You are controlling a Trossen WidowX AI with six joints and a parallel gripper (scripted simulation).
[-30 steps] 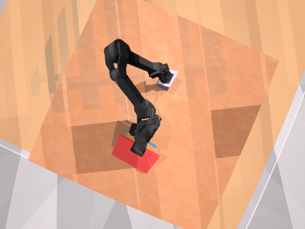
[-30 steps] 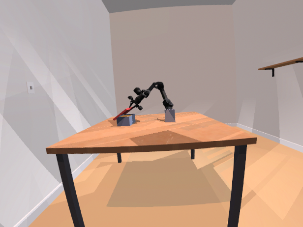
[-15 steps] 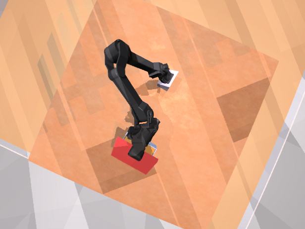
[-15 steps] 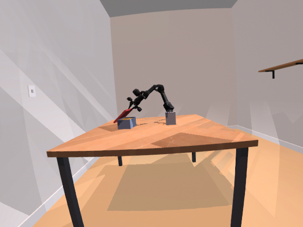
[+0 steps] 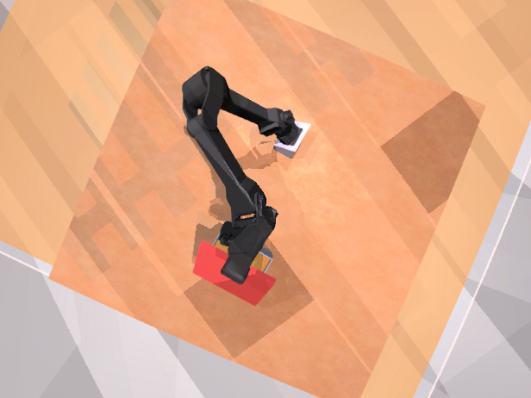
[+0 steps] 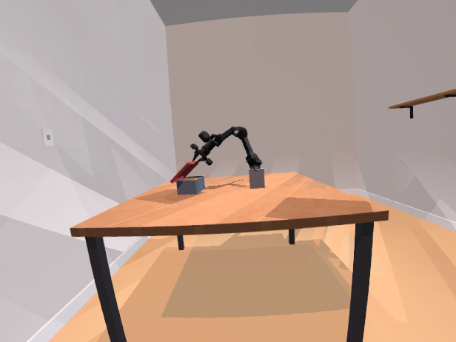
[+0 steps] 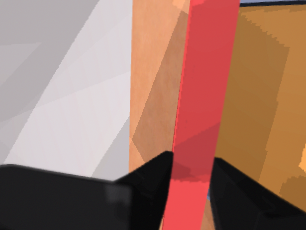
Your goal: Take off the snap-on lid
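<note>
My gripper tip is now 60 mm short of the red lid and 50 mm above it. From my gripper tip the other things lie so: blue-grey storage box (150 mm below, 30 mm ahead).
</note>
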